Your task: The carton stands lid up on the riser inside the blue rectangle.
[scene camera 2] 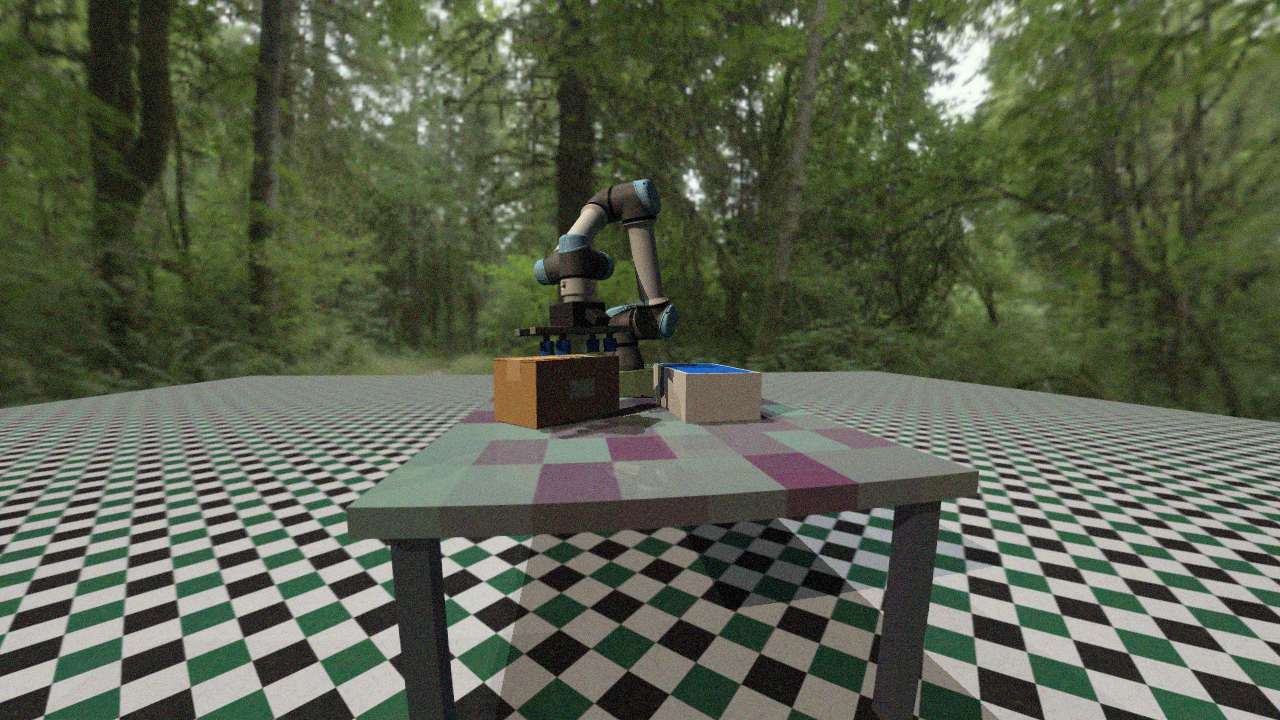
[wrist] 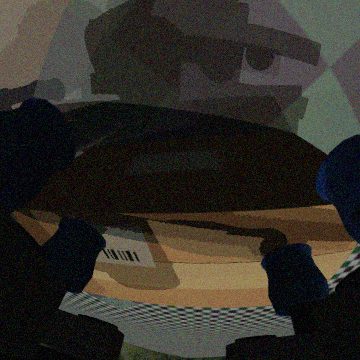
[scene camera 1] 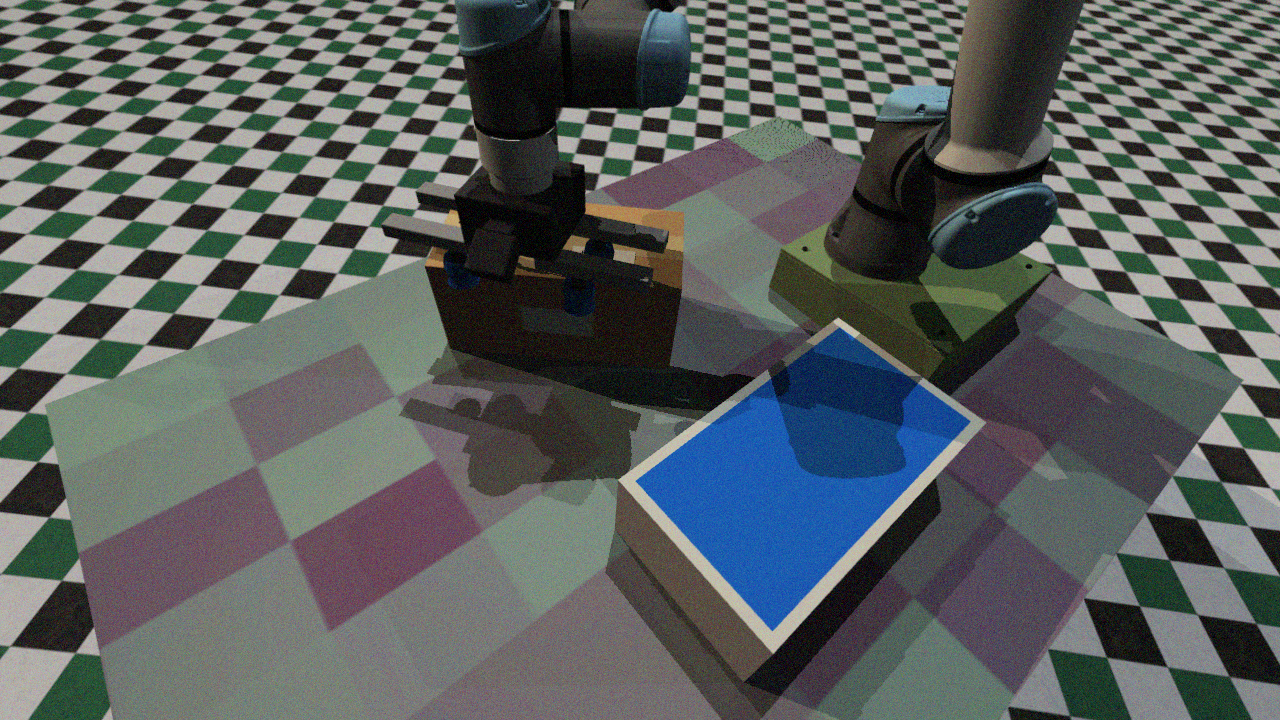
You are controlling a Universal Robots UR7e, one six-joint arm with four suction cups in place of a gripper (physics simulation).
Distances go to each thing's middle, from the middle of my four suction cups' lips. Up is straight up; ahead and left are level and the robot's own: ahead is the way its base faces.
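Scene:
The riser (scene camera 1: 749,518) sits 7 cm behind my suction cup, 36 cm to the left of it and 12 cm below it. As for the brown carton (scene camera 1: 527,317), it is 8 cm behind my suction cup, 4 cm to the right of it and 10 cm below it.

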